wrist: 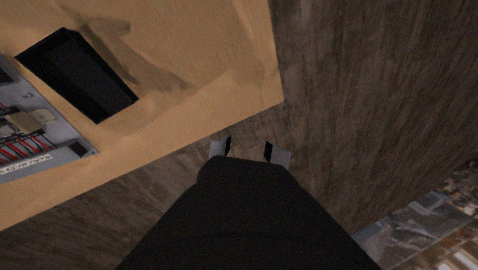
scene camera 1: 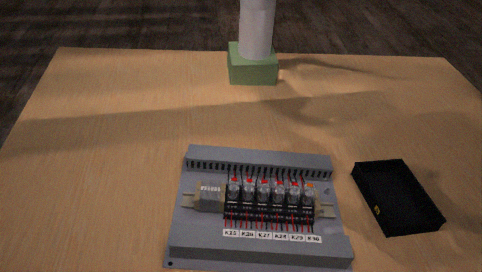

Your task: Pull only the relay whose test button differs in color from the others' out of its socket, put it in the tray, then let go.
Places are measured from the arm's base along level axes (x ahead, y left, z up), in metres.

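Pixels of known places: gripper, fingertip midpoint: (wrist: 247, 145); arm's base at its link origin: (scene camera 1: 254, 51).
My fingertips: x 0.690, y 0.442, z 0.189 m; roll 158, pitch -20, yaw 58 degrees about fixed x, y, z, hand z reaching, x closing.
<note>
For each thing: its middle in the pictures, then the offset to it from my fingertips. "spot": a spot on its surface instead. Level surfaces: height alone.
- grey panel at a spot on its surface: (wrist: 70, 132) spot: 0.124 m back, 0.399 m right, 0.256 m down
- relay with the orange test button, body centre: (scene camera 1: 307, 195) (wrist: 4, 129) 0.189 m back, 0.445 m right, 0.211 m down
- K25 at the middle of its body: (scene camera 1: 233, 190) 0.218 m back, 0.581 m right, 0.211 m down
- black tray at a spot on its surface: (scene camera 1: 407, 197) spot: 0.193 m back, 0.213 m right, 0.255 m down
- beige-ended grey block at the middle of its body: (scene camera 1: 211, 195) 0.226 m back, 0.619 m right, 0.230 m down
- wooden table at its surface level: 0.259 m down
Several clear relays stand in a row of black sockets on a grey panel (scene camera 1: 210, 240) (wrist: 70, 132). The relay with the orange test button (scene camera 1: 309, 194) is at the right end of the row, above the label K30; the others, such as the relay at K25 (scene camera 1: 233, 191), have red buttons. The black tray (scene camera 1: 407, 197) (wrist: 82, 75) lies to the right of the panel in the scene view. My gripper (wrist: 247, 145) is open, with nothing between the fingers. In the wrist view it hangs past the table's edge, over the floor, away from the panel and the tray. It does not show in the scene view.
A beige-ended grey block (scene camera 1: 211, 196) sits on the rail left of the relays. Slotted grey ducts (scene camera 1: 257, 157) (scene camera 1: 260, 254) run behind and in front of the row. The arm's green base (scene camera 1: 253, 70) stands at the far edge of the wooden table (scene camera 1: 110, 125) (wrist: 210, 50).
</note>
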